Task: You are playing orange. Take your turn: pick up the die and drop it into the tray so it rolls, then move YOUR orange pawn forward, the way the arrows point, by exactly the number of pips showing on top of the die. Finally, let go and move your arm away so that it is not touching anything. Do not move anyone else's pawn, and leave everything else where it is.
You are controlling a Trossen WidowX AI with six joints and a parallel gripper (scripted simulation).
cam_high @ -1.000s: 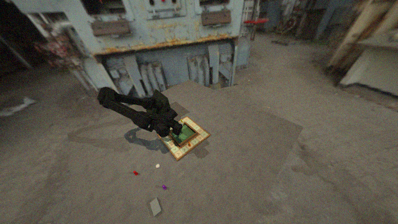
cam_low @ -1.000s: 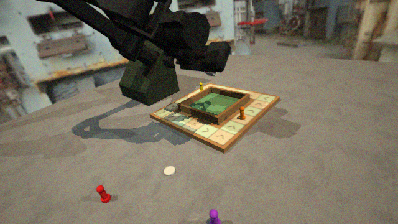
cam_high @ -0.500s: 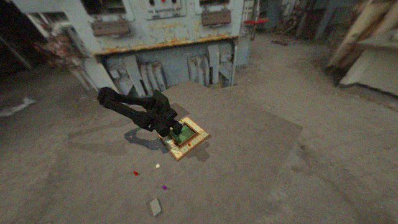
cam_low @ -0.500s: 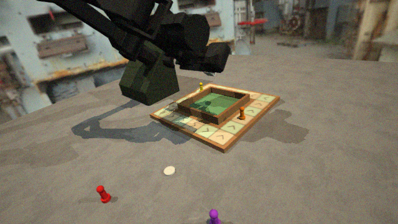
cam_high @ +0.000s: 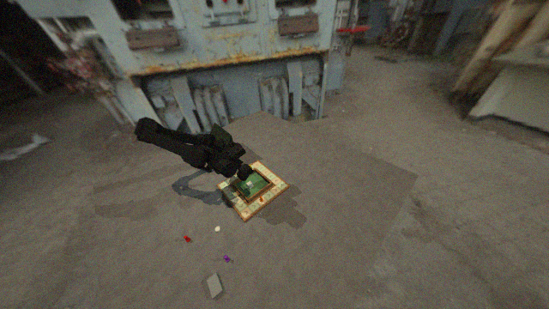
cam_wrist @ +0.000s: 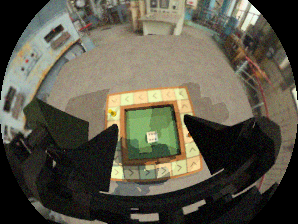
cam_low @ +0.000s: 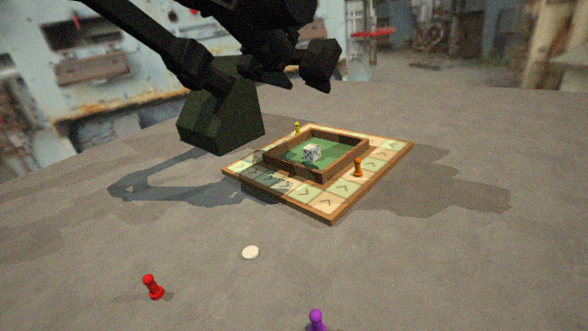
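My gripper tip is 120 mm above the orange pawn, 110 mm short of it and 10 mm to the left of it. Round my gripper tip: yellow pawn (120 mm below, 120 mm behind, 50 mm to the left); white die (120 mm below, 10 mm to the right); green tray (140 mm below).
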